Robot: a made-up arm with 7 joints.
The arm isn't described. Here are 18 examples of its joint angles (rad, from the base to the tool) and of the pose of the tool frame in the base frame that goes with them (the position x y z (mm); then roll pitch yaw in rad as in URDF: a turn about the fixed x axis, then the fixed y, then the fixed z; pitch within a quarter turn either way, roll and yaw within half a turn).
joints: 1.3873 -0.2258 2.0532 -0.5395 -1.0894 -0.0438 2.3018
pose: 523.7 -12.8 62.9 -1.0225 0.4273 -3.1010
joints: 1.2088 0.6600 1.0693 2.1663 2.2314 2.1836 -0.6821
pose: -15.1 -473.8 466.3 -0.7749 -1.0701 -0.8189
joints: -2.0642 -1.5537 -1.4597 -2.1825 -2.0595 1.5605 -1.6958
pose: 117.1 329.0 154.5 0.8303 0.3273 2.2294
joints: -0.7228 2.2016 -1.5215 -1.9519 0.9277 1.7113 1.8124
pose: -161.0 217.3 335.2 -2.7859 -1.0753 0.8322
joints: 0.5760 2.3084 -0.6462 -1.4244 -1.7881 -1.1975 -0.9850
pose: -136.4 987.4 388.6 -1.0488 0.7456 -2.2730
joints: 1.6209 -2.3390 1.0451 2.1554 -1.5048 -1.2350 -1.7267
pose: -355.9 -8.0 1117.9 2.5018 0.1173 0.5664
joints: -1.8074 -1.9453 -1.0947 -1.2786 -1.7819 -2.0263 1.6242
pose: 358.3 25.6 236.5 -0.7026 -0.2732 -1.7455
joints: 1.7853 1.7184 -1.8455 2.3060 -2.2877 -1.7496 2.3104
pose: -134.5 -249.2 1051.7 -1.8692 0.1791 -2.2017
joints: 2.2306 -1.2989 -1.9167 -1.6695 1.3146 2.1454 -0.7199
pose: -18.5 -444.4 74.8 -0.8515 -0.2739 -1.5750
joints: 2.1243 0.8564 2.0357 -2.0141 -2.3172 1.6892 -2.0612
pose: 115.3 -58.7 -20.8 -2.3997 -0.3005 0.9031
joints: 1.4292 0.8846 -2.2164 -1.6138 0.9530 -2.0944 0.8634
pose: -256.3 -227.6 491.7 2.6207 -0.1807 1.5029
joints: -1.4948 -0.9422 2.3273 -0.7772 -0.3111 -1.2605 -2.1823
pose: 239.1 137.8 -386.3 0.8771 -0.3091 2.5252
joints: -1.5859 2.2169 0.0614 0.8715 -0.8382 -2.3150 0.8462
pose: -381.4 -272.4 -205.9 2.6613 0.6084 -0.7575
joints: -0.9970 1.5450 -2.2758 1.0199 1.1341 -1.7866 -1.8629
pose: -625.5 -60.5 -73.7 -1.9835 -1.0945 0.1613
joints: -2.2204 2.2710 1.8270 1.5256 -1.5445 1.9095 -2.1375
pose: -446.4 343.9 -553.9 -0.0781 0.6163 1.6844
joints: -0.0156 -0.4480 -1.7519 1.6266 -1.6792 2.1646 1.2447
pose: -707.9 -367.6 242.3 -2.8442 0.7855 -2.8308
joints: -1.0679 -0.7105 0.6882 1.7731 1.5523 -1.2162 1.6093
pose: 319.7 398.6 -9.7 0.6173 0.0098 -1.8263
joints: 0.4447 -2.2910 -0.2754 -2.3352 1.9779 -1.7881 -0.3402
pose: 66.6 114.6 585.6 2.1730 -0.4568 1.4491
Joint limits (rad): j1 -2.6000..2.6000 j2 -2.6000..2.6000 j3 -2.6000..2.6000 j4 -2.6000..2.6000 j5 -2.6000..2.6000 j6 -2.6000..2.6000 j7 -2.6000..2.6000
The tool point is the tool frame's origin. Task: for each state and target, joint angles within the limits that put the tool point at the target. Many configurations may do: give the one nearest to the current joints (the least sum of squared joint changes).
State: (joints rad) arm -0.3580 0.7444 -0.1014 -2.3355 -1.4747 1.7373 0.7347
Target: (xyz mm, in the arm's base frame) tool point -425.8 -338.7 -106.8
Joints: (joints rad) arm -0.6603 0.1777 0.0687 -2.2470 -1.9488 1.8200 0.1858
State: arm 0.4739 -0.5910 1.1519 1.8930 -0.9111 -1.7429 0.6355
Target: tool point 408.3 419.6 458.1
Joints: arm 0.2901 -0.8988 1.0488 1.9810 -1.0051 -1.7131 0.5198
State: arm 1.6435 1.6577 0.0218 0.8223 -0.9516 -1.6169 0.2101
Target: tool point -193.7 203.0 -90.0
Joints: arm 1.5392 1.2674 0.3012 1.0111 -1.2000 -1.6013 0.2699
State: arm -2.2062 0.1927 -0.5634 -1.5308 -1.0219 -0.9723 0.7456
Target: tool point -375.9 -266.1 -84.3
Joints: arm -2.1504 0.6020 -0.3748 -2.0752 -0.8674 -0.8917 1.0306
